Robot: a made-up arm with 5 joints. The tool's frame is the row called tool.
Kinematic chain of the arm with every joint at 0, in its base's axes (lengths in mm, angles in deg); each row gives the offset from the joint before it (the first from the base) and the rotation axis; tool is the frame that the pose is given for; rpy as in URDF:
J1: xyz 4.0 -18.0 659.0 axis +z
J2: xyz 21.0 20.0 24.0 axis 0 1 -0.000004
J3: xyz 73.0 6.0 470.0 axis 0 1 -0.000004
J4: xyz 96.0 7.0 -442.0 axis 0 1 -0.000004
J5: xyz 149.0 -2.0 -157.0 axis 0 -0.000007 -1
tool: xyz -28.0 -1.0 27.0 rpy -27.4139 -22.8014 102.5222
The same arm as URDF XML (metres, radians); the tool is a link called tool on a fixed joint. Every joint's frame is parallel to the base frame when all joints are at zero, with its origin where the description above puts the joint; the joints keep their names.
<robot name="arm">
<link name="base_link"/>
<link name="link1"/>
<link name="link2"/>
<link name="link3"/>
<link name="link4"/>
<link name="link5"/>
<link name="tool"/>
<joint name="J1" type="continuous"><parent link="base_link"/><child link="link1"/><origin xyz="0.004 -0.018 0.659" rpy="0 0 0"/><axis xyz="0 0 1"/></joint>
<joint name="J2" type="continuous"><parent link="link1"/><child link="link2"/><origin xyz="0.021 0.02 0.024" rpy="0 0 0"/><axis xyz="0 1 0"/></joint>
<joint name="J3" type="continuous"><parent link="link2"/><child link="link3"/><origin xyz="0.073 0.006 0.47" rpy="0 0 0"/><axis xyz="0 1 0"/></joint>
<joint name="J4" type="continuous"><parent link="link3"/><child link="link4"/><origin xyz="0.096 0.007 -0.442" rpy="0 0 0"/><axis xyz="0 1 0"/></joint>
<joint name="J5" type="continuous"><parent link="link4"/><child link="link5"/><origin xyz="0.149 -0.002 -0.157" rpy="0 0 0"/><axis xyz="0 0 -1"/></joint>
<joint name="tool_fixed" type="fixed"><parent link="link5"/><child link="tool"/><origin xyz="-0.028 -0.001 0.027" rpy="-0.4785 -0.398 1.7893"/></joint>
</robot>

